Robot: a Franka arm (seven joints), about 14 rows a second.
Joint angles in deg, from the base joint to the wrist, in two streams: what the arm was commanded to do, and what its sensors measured. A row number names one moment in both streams.
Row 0, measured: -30.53, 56.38, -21.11, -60.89, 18.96, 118.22, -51.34
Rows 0 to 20, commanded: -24.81, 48.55, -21.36, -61.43, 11.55, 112.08, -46.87; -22.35, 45.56, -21.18, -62.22, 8.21, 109.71, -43.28; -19.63, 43.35, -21.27, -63.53, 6.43, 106.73, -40.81; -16.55, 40.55, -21.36, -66.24, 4.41, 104.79, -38.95; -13.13, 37.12, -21.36, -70.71, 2.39, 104.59, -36.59; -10.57, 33.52, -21.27, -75.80, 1.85, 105.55, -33.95; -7.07, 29.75, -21.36, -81.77, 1.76, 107.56, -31.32; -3.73, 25.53, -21.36, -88.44, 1.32, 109.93, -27.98; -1.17, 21.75, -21.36, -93.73, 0.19, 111.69, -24.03; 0.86, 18.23, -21.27, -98.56, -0.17, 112.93, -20.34; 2.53, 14.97, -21.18, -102.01, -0.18, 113.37, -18.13; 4.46, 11.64, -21.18, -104.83, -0.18, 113.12, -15.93; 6.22, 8.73, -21.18, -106.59, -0.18, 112.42, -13.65; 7.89, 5.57, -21.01, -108.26, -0.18, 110.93, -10.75; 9.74, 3.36, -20.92, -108.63, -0.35, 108.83, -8.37; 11.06, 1.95, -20.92, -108.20, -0.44, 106.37, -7.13; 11.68, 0.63, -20.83, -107.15, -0.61, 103.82, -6.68; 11.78, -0.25, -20.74, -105.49, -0.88, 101.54, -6.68; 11.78, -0.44, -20.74, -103.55, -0.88, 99.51, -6.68; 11.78, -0.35, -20.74, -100.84, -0.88, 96.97, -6.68; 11.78, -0.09, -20.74, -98.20, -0.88, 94.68, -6.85
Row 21, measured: 11.58, -0.34, -20.49, -102.70, -0.06, 98.85, -7.42
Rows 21 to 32, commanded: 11.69, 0.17, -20.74, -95.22, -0.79, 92.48, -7.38; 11.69, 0.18, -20.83, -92.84, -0.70, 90.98, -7.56; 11.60, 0.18, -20.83, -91.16, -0.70, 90.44, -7.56; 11.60, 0.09, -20.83, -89.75, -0.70, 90.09, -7.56; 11.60, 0.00, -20.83, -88.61, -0.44, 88.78, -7.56; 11.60, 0.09, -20.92, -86.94, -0.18, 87.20, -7.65; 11.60, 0.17, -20.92, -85.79, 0.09, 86.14, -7.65; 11.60, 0.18, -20.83, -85.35, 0.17, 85.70, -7.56; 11.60, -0.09, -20.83, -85.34, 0.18, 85.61, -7.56; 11.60, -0.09, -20.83, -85.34, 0.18, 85.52, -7.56; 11.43, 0.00, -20.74, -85.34, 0.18, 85.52, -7.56; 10.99, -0.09, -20.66, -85.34, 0.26, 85.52, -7.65
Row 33, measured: 11.52, -0.59, -20.61, -86.71, -0.08, 86.96, -7.43
